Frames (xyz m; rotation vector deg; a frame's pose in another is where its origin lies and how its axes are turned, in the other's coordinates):
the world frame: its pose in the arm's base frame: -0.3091 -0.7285 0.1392 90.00 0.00 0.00
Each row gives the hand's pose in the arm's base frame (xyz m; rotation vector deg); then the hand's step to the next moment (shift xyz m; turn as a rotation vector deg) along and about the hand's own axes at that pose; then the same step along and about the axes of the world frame.
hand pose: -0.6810 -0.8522 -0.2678 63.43 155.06 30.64
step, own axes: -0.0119 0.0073 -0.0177 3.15 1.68 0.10
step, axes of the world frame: 0.0081 0.0194 0.0082 -1.13 0.50 -3.35
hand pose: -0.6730 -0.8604 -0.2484 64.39 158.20 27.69
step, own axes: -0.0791 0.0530 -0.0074 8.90 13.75 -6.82
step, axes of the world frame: 0.0899 0.0242 0.0213 1.11 11.12 -13.78
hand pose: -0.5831 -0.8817 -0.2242 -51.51 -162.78 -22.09
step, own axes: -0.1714 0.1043 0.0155 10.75 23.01 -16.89
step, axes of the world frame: 0.1990 -0.0291 0.0069 5.52 23.00 -19.25
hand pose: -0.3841 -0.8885 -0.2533 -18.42 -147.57 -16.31
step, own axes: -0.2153 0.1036 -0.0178 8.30 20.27 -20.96
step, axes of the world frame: 0.2172 -0.0836 -0.0569 8.71 24.76 -15.16
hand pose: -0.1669 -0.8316 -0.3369 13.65 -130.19 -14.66
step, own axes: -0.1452 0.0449 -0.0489 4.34 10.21 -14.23
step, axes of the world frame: 0.1271 -0.0611 -0.0748 7.07 14.96 -7.21
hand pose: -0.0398 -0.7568 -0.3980 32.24 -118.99 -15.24
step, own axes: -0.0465 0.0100 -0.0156 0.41 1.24 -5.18
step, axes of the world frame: 0.0315 -0.0221 -0.0320 3.82 3.59 -1.04
